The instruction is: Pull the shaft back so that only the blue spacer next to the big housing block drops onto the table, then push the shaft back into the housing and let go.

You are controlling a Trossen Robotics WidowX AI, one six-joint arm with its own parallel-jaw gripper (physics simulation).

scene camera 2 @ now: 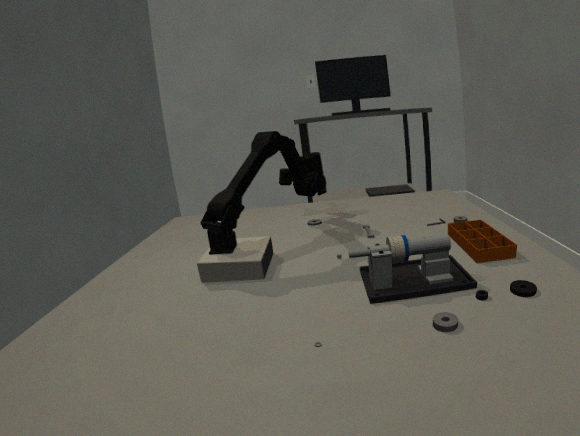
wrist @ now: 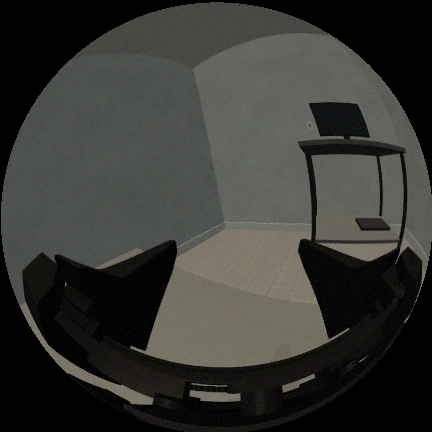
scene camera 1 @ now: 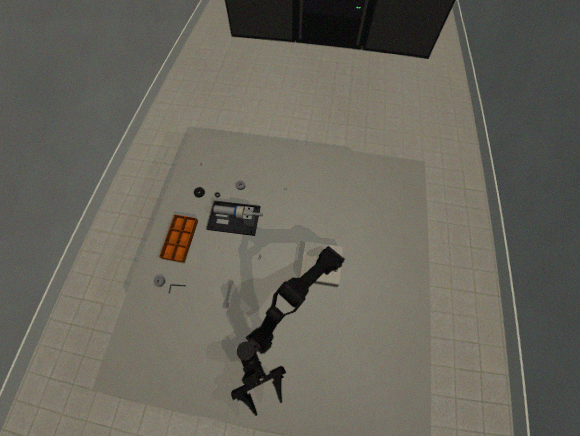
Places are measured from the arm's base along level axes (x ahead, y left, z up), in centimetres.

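Where they show: gripper, fingertip midpoint: (scene camera 2: 290, 173) (wrist: 240, 246) (scene camera 1: 268, 409); arm's base, origin of the base link: (scene camera 2: 223, 249) (scene camera 1: 330, 263).
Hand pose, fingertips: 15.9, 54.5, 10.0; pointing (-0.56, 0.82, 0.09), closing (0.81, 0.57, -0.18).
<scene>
Things, the pixels of their top centre, and the offset from my fingertips, as dx, dy, dz. "pt": a spot on its surface instead.
- thin grey shaft, surface spot: (scene camera 2: 357, 254) (scene camera 1: 259, 213) pt +18.0, -72.1, -7.5
- orange compartment tray, middle of its top: (scene camera 2: 479, 233) (scene camera 1: 177, 236) +53.1, -56.9, -12.1
- black ring, middle of its top: (scene camera 2: 523, 286) (scene camera 1: 198, 191) +51.3, -82.2, -14.6
- grey ring, middle of its top: (scene camera 2: 445, 319) (scene camera 1: 240, 184) +31.5, -89.1, -14.4
- hex key, middle of its top: (scene camera 2: 434, 221) (scene camera 1: 176, 289) +47.7, -34.5, -15.2
The grey cylindrical housing (scene camera 1: 223, 210) (scene camera 2: 431, 244) sits on a block on the black base plate (scene camera 1: 244, 228) (scene camera 2: 407, 281). The blue spacer (scene camera 1: 236, 211) (scene camera 2: 405, 248) is a narrow band against the housing's end. Cream spacers (scene camera 1: 241, 212) (scene camera 2: 396, 249) are beside it, between it and a smaller grey support block (scene camera 2: 381, 271). The thin grey shaft (scene camera 1: 256, 214) (scene camera 2: 357, 254) sticks out past this block. My gripper (scene camera 1: 268, 408) (wrist: 240, 246) is open and empty, far from the assembly; in the second scene view its fingers are mostly hidden.
An orange compartment tray (scene camera 1: 191, 240) (scene camera 2: 495, 254) stands near the base plate. A black ring (scene camera 1: 195, 192) (scene camera 2: 515, 288), a grey ring (scene camera 1: 237, 185) (scene camera 2: 445, 327) and a hex key (scene camera 1: 178, 285) (scene camera 2: 436, 223) lie around. The arm stands on a pale block (scene camera 1: 327, 278) (scene camera 2: 234, 270).
</scene>
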